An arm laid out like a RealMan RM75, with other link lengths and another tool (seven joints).
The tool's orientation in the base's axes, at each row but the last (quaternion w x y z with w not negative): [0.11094, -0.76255, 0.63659, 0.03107]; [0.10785, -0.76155, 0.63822, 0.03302]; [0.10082, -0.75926, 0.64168, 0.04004]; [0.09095, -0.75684, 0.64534, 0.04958]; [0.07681, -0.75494, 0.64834, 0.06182]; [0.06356, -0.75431, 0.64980, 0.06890]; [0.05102, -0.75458, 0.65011, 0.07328]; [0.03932, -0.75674, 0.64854, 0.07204]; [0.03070, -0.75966, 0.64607, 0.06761]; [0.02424, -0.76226, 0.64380, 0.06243]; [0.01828, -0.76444, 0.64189, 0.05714]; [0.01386, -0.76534, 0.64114, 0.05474]
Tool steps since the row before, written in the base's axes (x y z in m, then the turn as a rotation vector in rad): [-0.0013, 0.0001, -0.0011, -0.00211, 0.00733, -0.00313]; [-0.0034, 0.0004, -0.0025, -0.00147, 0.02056, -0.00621]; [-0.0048, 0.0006, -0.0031, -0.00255, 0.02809, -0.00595]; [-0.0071, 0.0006, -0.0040, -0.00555, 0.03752, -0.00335]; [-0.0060, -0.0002, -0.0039, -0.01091, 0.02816, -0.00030]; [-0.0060, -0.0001, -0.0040, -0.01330, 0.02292, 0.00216]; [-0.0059, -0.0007, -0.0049, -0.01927, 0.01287, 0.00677]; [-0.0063, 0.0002, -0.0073, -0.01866, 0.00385, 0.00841]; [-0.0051, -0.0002, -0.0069, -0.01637, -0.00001, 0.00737]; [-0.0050, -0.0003, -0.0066, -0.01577, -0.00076, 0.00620]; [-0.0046, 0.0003, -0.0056, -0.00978, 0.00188, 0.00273]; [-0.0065, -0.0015, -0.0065, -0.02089, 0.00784, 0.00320]
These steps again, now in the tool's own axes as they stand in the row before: [-0.0001, 0.0014, 0.0010, -0.00687, 0.00126, 0.00438]; [-0.0005, 0.0036, 0.0022, -0.01894, -0.00113, 0.01017]; [-0.0008, 0.0049, 0.0028, -0.02645, -0.00128, 0.01138]; [-0.0010, 0.0072, 0.0037, -0.03657, 0.00007, 0.01061]; [0.0000, 0.0061, 0.0037, -0.02890, 0.00664, 0.00575]; [0.0000, 0.0060, 0.0040, -0.02461, 0.00976, 0.00241]; [0.0007, 0.0058, 0.0050, -0.01650, 0.01725, -0.00359]; [0.0000, 0.0059, 0.0076, -0.00787, 0.01811, -0.00662]; [0.0004, 0.0048, 0.0071, -0.00359, 0.01644, -0.00626]; [0.0003, 0.0047, 0.0068, -0.00261, 0.01592, -0.00522]; [-0.0005, 0.0042, 0.0059, -0.00380, 0.00941, -0.00190]; [0.0010, 0.0063, 0.0068, -0.01160, 0.01930, -0.00108]
